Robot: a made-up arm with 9 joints. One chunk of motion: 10 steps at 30 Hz.
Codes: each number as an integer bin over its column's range. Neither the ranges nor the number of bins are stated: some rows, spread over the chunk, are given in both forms.
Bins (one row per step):
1: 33 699 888 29 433 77 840 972 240
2: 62 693 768 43 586 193 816 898 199
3: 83 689 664 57 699 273 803 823 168
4: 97 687 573 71 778 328 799 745 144
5: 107 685 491 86 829 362 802 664 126
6: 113 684 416 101 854 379 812 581 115
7: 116 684 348 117 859 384 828 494 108
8: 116 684 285 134 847 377 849 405 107
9: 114 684 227 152 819 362 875 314 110
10: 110 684 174 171 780 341 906 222 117
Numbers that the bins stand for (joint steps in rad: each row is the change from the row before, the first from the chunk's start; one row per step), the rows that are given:
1: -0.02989 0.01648 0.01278 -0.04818 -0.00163 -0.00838 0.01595 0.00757 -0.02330
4: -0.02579 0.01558 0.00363 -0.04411 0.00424 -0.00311 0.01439 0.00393 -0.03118
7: -0.02457 0.01535 -0.00290 -0.03964 0.00562 -0.00193 0.01550 -0.00009 -0.03414
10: -0.02495 0.01535 -0.00795 -0.03440 0.00427 -0.00283 0.01846 -0.00444 -0.03340
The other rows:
2: -0.02803 0.01603 0.00929 -0.04682 0.00097 -0.00594 0.01504 0.00638 -0.02667
3: -0.02668 0.01573 0.00628 -0.04547 0.00289 -0.00426 0.01454 0.00518 -0.02921
5: -0.02515 0.01543 0.00125 -0.04265 0.00511 -0.00239 0.01451 0.00263 -0.03266
6: -0.02476 0.01535 -0.00092 -0.04119 0.00553 -0.00203 0.01489 0.00131 -0.03356
8: -0.02457 0.01535 -0.00473 -0.03799 0.00541 -0.00208 0.01629 -0.00151 -0.03422
9: -0.02470 0.01535 -0.00641 -0.03624 0.00494 -0.00239 0.01728 -0.00297 -0.03397

